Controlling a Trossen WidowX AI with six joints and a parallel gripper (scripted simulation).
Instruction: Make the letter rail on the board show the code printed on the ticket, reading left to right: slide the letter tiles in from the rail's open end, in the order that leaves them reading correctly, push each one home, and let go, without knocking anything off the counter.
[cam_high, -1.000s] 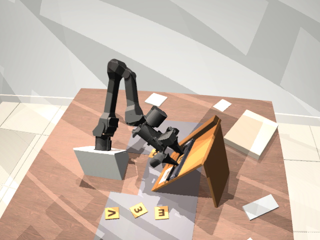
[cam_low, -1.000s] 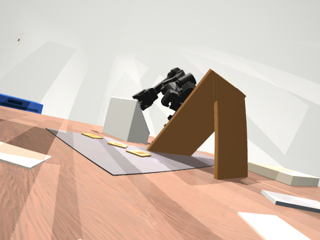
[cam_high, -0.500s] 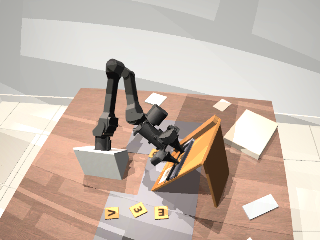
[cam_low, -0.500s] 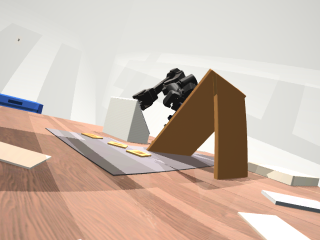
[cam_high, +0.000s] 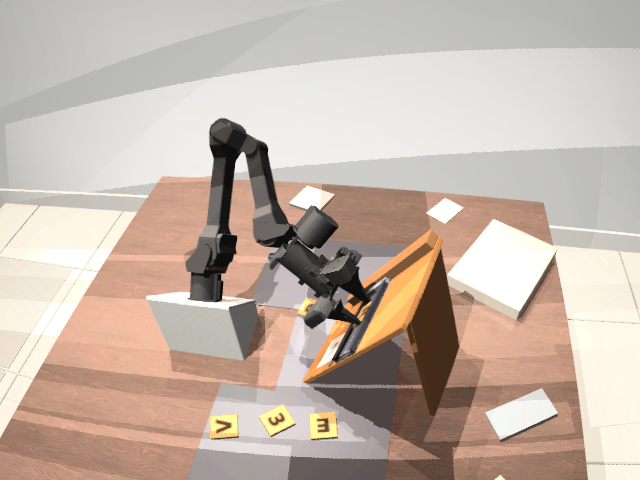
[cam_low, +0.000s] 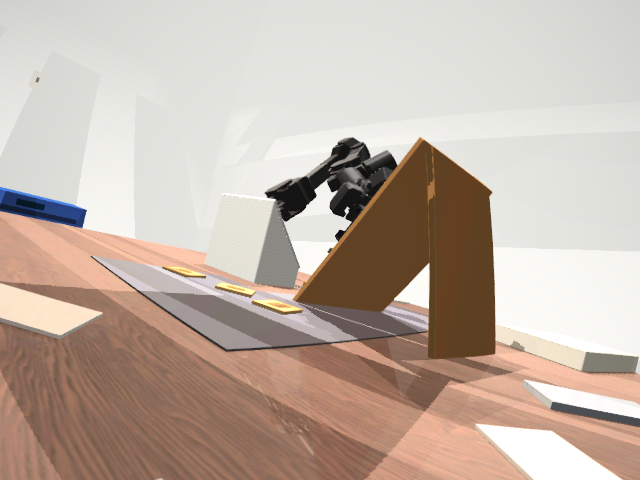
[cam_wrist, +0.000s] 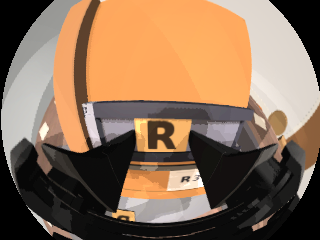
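Now: gripper tip 8 cm above the white ticket, 7 cm past it and 3 cm to the left of it. Round my gripper tip: letter tile: right at my gripper tip; then thick white slab: 37 cm ahead, 27 cm to the left, 14 cm below; then grey mat: 15 cm below, 15 cm behind, 1 cm to the left.
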